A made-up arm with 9 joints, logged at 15 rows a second.
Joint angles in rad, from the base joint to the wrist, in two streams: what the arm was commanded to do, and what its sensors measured. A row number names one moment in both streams.
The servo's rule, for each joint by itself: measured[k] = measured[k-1] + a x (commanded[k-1-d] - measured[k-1]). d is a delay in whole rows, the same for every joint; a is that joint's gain. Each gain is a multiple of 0.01, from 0.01 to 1. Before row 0 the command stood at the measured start. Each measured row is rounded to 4 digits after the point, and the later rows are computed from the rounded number. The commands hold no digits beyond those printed.
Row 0, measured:
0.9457, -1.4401, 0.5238, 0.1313, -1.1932, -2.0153, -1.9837, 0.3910, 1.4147
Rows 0 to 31, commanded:
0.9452, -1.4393, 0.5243, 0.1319, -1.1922, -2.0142, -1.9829, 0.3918, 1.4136
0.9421, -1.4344, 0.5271, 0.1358, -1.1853, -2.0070, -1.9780, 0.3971, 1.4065
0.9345, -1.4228, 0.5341, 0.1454, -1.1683, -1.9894, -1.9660, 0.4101, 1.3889
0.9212, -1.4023, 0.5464, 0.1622, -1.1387, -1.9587, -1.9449, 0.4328, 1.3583
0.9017, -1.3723, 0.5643, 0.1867, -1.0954, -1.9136, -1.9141, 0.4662, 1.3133
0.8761, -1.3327, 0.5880, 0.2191, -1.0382, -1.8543, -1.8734, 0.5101, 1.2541
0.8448, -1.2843, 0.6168, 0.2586, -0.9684, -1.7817, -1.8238, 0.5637, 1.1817
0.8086, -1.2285, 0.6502, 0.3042, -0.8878, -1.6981, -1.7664, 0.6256, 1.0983
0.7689, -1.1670, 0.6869, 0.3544, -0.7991, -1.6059, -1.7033, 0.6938, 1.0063
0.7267, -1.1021, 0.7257, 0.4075, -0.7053, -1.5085, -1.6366, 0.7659, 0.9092
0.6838, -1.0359, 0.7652, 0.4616, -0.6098, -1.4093, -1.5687, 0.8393, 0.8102
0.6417, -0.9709, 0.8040, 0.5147, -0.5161, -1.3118, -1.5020, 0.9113, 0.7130
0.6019, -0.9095, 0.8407, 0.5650, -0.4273, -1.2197, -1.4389, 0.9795, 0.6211
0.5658, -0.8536, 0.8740, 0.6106, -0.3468, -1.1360, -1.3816, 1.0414, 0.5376
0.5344, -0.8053, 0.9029, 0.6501, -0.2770, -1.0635, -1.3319, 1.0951, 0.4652
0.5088, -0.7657, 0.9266, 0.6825, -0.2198, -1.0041, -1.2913, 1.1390, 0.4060
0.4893, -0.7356, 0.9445, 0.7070, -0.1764, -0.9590, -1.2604, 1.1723, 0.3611
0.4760, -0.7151, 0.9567, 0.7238, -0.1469, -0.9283, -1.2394, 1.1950, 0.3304
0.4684, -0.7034, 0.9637, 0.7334, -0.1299, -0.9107, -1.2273, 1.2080, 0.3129
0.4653, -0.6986, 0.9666, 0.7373, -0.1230, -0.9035, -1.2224, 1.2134, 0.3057
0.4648, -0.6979, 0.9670, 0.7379, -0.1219, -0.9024, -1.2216, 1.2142, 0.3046
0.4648, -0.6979, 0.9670, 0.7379, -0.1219, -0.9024, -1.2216, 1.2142, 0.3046
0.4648, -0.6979, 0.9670, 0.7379, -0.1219, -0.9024, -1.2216, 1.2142, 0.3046
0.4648, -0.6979, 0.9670, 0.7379, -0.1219, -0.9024, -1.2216, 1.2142, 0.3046
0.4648, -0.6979, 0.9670, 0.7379, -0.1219, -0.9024, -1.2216, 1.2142, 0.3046
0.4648, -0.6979, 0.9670, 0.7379, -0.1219, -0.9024, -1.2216, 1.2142, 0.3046
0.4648, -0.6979, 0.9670, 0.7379, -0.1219, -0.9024, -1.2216, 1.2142, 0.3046
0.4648, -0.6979, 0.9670, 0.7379, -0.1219, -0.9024, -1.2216, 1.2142, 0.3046
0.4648, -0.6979, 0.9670, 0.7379, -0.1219, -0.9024, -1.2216, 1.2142, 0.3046
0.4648, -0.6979, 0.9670, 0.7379, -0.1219, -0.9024, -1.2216, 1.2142, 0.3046
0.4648, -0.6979, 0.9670, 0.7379, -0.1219, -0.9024, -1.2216, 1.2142, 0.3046
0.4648, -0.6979, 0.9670, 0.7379, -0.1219, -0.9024, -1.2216, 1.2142, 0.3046
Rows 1 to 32, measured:
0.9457, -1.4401, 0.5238, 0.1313, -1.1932, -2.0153, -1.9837, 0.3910, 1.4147
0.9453, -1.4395, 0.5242, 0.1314, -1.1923, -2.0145, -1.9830, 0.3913, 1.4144
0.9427, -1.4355, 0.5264, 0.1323, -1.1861, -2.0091, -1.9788, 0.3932, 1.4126
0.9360, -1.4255, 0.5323, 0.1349, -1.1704, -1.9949, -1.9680, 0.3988, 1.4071
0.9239, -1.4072, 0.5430, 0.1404, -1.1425, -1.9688, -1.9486, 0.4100, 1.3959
0.9057, -1.3796, 0.5592, 0.1497, -1.1011, -1.9291, -1.9196, 0.4285, 1.3769
0.8814, -1.3425, 0.5811, 0.1636, -1.0457, -1.8752, -1.8808, 0.4554, 1.3487
0.8514, -1.2965, 0.6082, 0.1826, -0.9777, -1.8079, -1.8329, 0.4911, 1.3103
0.8163, -1.2428, 0.6401, 0.2069, -0.8986, -1.7288, -1.7770, 0.5355, 1.2615
0.7774, -1.1829, 0.6757, 0.2364, -0.8110, -1.6403, -1.7151, 0.5877, 1.2028
0.7358, -1.1191, 0.7137, 0.2706, -0.7180, -1.5454, -1.6492, 0.6465, 1.1353
0.6932, -1.0534, 0.7528, 0.3088, -0.6228, -1.4474, -1.5816, 0.7101, 1.0605
0.6510, -0.9882, 0.7917, 0.3500, -0.5289, -1.3498, -1.5147, 0.7765, 0.9806
0.6107, -0.9260, 0.8289, 0.3930, -0.4395, -1.2561, -1.4510, 0.8435, 0.8979
0.5739, -0.8688, 0.8632, 0.4365, -0.3579, -1.1696, -1.3927, 0.9088, 0.8150
0.5415, -0.8186, 0.8934, 0.4792, -0.2867, -1.0932, -1.3416, 0.9703, 0.7345
0.5147, -0.7768, 0.9186, 0.5199, -0.2278, -1.0290, -1.2993, 1.0260, 0.6589
0.4939, -0.7443, 0.9383, 0.5573, -0.1826, -0.9786, -1.2666, 1.0743, 0.5904
0.4792, -0.7212, 0.9523, 0.5906, -0.1512, -0.9424, -1.2438, 1.1141, 0.5306
0.4703, -0.7071, 0.9610, 0.6192, -0.1325, -0.9196, -1.2299, 1.1451, 0.4805
0.4662, -0.7004, 0.9653, 0.6428, -0.1241, -0.9080, -1.2236, 1.1676, 0.4403
0.4651, -0.6984, 0.9666, 0.6618, -0.1222, -0.9040, -1.2219, 1.1830, 0.4091
0.4649, -0.6980, 0.9669, 0.6770, -0.1219, -0.9028, -1.2216, 1.1933, 0.3851
0.4648, -0.6979, 0.9670, 0.6892, -0.1219, -0.9025, -1.2216, 1.2002, 0.3666
0.4648, -0.6979, 0.9670, 0.6989, -0.1219, -0.9024, -1.2216, 1.2048, 0.3523
0.4648, -0.6979, 0.9670, 0.7067, -0.1219, -0.9024, -1.2216, 1.2079, 0.3413
0.4648, -0.6979, 0.9670, 0.7129, -0.1219, -0.9024, -1.2216, 1.2100, 0.3329
0.4648, -0.6979, 0.9670, 0.7179, -0.1219, -0.9024, -1.2216, 1.2114, 0.3264
0.4648, -0.6979, 0.9670, 0.7219, -0.1219, -0.9024, -1.2216, 1.2123, 0.3214
0.4648, -0.6979, 0.9670, 0.7251, -0.1219, -0.9024, -1.2216, 1.2129, 0.3175
0.4648, -0.6979, 0.9670, 0.7277, -0.1219, -0.9024, -1.2216, 1.2133, 0.3145
0.4648, -0.6979, 0.9670, 0.7297, -0.1219, -0.9024, -1.2216, 1.2136, 0.3122
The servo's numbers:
d 1
a 0.82 0.79 0.76 0.20 0.88 0.72 0.84 0.33 0.23

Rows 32 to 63, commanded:
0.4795, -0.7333, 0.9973, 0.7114, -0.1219, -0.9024, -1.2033, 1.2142, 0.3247
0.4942, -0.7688, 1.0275, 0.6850, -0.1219, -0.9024, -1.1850, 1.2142, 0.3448
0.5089, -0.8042, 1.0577, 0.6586, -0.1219, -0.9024, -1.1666, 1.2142, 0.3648
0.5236, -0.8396, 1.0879, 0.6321, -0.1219, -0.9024, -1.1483, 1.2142, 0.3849
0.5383, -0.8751, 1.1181, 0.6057, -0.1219, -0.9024, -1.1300, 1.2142, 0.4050
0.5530, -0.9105, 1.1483, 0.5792, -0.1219, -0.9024, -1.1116, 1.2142, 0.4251
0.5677, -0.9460, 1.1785, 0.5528, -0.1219, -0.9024, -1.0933, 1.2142, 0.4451
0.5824, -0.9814, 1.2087, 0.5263, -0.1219, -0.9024, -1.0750, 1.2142, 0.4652
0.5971, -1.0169, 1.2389, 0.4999, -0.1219, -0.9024, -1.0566, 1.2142, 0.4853
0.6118, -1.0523, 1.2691, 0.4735, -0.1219, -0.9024, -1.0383, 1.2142, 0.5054
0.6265, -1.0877, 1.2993, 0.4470, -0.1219, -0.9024, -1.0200, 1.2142, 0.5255
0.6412, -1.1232, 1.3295, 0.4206, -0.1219, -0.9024, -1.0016, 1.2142, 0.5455
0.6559, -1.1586, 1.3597, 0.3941, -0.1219, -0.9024, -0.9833, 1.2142, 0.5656
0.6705, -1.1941, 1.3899, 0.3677, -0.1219, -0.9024, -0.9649, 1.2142, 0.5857
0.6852, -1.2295, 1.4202, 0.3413, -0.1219, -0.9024, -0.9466, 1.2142, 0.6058
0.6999, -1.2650, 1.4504, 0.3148, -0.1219, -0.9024, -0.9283, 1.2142, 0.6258
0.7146, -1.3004, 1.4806, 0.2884, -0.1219, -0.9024, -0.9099, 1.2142, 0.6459
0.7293, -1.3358, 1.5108, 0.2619, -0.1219, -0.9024, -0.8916, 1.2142, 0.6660
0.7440, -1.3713, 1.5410, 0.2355, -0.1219, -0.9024, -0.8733, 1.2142, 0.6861
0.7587, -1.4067, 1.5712, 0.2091, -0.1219, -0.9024, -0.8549, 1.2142, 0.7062
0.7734, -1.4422, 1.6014, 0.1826, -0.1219, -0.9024, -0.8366, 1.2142, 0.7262
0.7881, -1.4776, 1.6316, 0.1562, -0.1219, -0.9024, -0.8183, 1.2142, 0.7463
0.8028, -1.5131, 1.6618, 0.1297, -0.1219, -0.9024, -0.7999, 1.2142, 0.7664
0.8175, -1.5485, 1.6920, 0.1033, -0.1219, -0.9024, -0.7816, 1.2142, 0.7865
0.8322, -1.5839, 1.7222, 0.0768, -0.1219, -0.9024, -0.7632, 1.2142, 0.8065
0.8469, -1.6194, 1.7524, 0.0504, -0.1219, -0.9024, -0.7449, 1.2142, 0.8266
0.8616, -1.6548, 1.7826, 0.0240, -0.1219, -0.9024, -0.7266, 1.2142, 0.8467
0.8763, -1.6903, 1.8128, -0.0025, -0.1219, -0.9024, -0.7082, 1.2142, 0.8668
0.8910, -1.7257, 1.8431, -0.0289, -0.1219, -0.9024, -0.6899, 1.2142, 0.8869
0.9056, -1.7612, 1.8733, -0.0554, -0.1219, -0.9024, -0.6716, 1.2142, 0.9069
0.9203, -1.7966, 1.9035, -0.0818, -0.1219, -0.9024, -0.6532, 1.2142, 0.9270
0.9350, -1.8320, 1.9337, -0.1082, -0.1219, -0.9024, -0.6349, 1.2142, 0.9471
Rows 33 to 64, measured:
0.4648, -0.6979, 0.9670, 0.7313, -0.1219, -0.9024, -1.2216, 1.2138, 0.3105
0.4769, -0.7259, 0.9900, 0.7273, -0.1219, -0.9024, -1.2062, 1.2139, 0.3138
0.4911, -0.7598, 1.0185, 0.7188, -0.1219, -0.9024, -1.1884, 1.2140, 0.3209
0.5057, -0.7949, 1.0483, 0.7068, -0.1219, -0.9024, -1.1701, 1.2141, 0.3310
0.5204, -0.8302, 1.0784, 0.6919, -0.1219, -0.9024, -1.1518, 1.2141, 0.3434
0.5351, -0.8657, 1.1086, 0.6747, -0.1219, -0.9024, -1.1335, 1.2141, 0.3576
0.5498, -0.9011, 1.1388, 0.6556, -0.1219, -0.9024, -1.1151, 1.2141, 0.3731
0.5645, -0.9366, 1.1690, 0.6350, -0.1219, -0.9024, -1.0968, 1.2141, 0.3897
0.5792, -0.9720, 1.1992, 0.6133, -0.1219, -0.9024, -1.0785, 1.2141, 0.4071
0.5939, -1.0075, 1.2294, 0.5906, -0.1219, -0.9024, -1.0601, 1.2141, 0.4251
0.6086, -1.0429, 1.2596, 0.5672, -0.1219, -0.9024, -1.0418, 1.2141, 0.4436
0.6233, -1.0783, 1.2898, 0.5432, -0.1219, -0.9024, -1.0235, 1.2141, 0.4624
0.6380, -1.1138, 1.3200, 0.5187, -0.1219, -0.9024, -1.0051, 1.2141, 0.4815
0.6527, -1.1492, 1.3502, 0.4938, -0.1219, -0.9024, -0.9868, 1.2141, 0.5008
0.6673, -1.1847, 1.3804, 0.4686, -0.1219, -0.9024, -0.9684, 1.2141, 0.5203
0.6820, -1.2201, 1.4106, 0.4431, -0.1219, -0.9024, -0.9501, 1.2141, 0.5400
0.6967, -1.2556, 1.4408, 0.4174, -0.1219, -0.9024, -0.9318, 1.2141, 0.5597
0.7114, -1.2910, 1.4710, 0.3916, -0.1219, -0.9024, -0.9134, 1.2141, 0.5795
0.7261, -1.3264, 1.5012, 0.3657, -0.1219, -0.9024, -0.8951, 1.2141, 0.5994
0.7408, -1.3619, 1.5314, 0.3397, -0.1219, -0.9024, -0.8768, 1.2141, 0.6193
0.7555, -1.3973, 1.5616, 0.3136, -0.1219, -0.9024, -0.8584, 1.2141, 0.6393
0.7702, -1.4328, 1.5918, 0.2874, -0.1219, -0.9024, -0.8401, 1.2141, 0.6593
0.7849, -1.4682, 1.6220, 0.2612, -0.1219, -0.9024, -0.8218, 1.2141, 0.6793
0.7996, -1.5037, 1.6522, 0.2349, -0.1219, -0.9024, -0.8034, 1.2141, 0.6993
0.8143, -1.5391, 1.6824, 0.2086, -0.1219, -0.9024, -0.7851, 1.2141, 0.7194
0.8290, -1.5745, 1.7126, 0.1822, -0.1219, -0.9024, -0.7667, 1.2141, 0.7394
0.8437, -1.6100, 1.7428, 0.1558, -0.1219, -0.9024, -0.7484, 1.2141, 0.7595
0.8584, -1.6454, 1.7730, 0.1294, -0.1219, -0.9024, -0.7301, 1.2141, 0.7796
0.8731, -1.6809, 1.8032, 0.1030, -0.1219, -0.9024, -0.7117, 1.2141, 0.7997
0.8878, -1.7163, 1.8335, 0.0766, -0.1219, -0.9024, -0.6934, 1.2141, 0.8198
0.9024, -1.7518, 1.8637, 0.0502, -0.1219, -0.9024, -0.6751, 1.2141, 0.8398
0.9171, -1.7872, 1.8939, 0.0238, -0.1219, -0.9024, -0.6567, 1.2141, 0.8599

